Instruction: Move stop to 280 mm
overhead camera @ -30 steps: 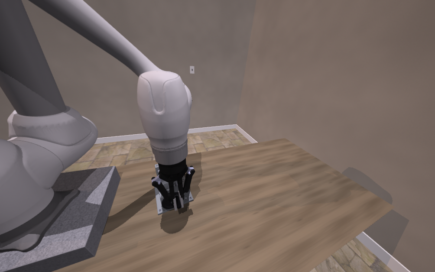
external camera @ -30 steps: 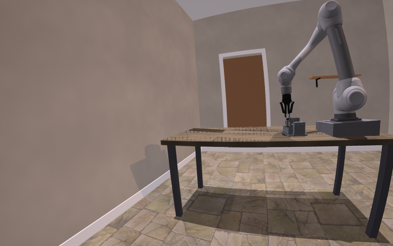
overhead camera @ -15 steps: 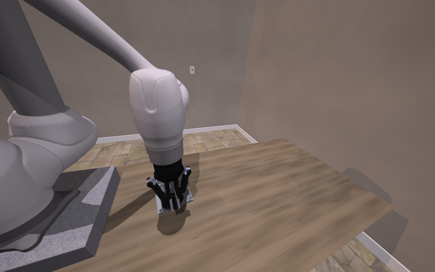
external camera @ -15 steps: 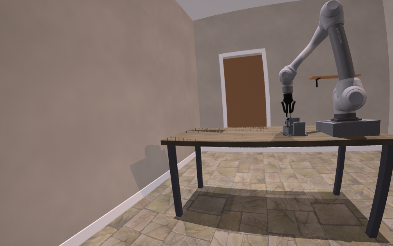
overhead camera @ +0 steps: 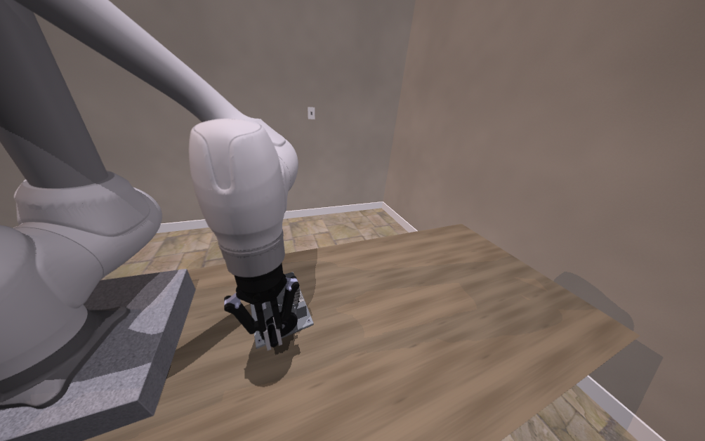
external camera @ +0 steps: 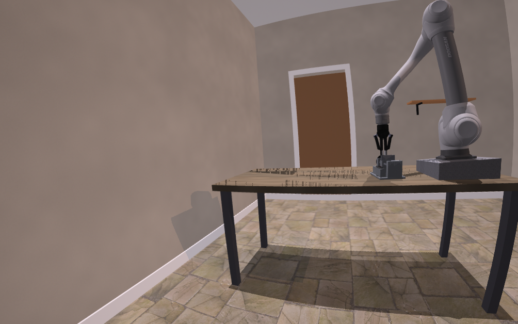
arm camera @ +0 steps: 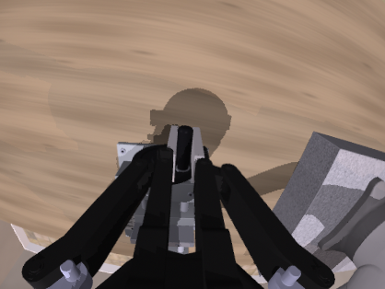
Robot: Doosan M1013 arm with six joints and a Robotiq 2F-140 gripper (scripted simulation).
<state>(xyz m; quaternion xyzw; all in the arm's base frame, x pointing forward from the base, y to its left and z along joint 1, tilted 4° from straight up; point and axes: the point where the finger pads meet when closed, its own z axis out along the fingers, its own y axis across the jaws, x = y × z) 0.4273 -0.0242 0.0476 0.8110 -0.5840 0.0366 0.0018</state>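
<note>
The handwheel is 2 cm to the left of my hand and 2 cm below it.
</note>
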